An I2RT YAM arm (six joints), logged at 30 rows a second.
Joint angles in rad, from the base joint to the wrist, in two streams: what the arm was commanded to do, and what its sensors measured. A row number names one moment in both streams.
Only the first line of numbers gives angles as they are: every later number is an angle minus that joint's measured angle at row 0.
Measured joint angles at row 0:
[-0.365, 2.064, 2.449, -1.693, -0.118, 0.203]
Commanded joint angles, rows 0 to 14:
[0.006, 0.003, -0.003, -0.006, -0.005, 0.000]
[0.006, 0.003, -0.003, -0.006, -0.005, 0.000]
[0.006, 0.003, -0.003, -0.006, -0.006, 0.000]
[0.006, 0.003, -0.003, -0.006, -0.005, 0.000]
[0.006, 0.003, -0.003, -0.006, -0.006, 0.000]
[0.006, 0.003, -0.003, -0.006, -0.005, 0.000]
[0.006, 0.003, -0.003, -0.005, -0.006, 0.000]
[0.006, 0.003, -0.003, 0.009, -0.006, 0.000]
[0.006, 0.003, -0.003, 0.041, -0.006, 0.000]
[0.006, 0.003, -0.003, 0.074, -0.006, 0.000]
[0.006, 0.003, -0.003, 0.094, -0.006, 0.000]
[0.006, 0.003, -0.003, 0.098, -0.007, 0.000]
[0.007, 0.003, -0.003, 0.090, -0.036, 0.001]
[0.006, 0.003, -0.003, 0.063, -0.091, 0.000]
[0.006, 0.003, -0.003, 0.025, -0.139, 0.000]
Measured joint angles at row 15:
[0.000, 0.000, 0.000, 0.079, -0.022, -0.001]
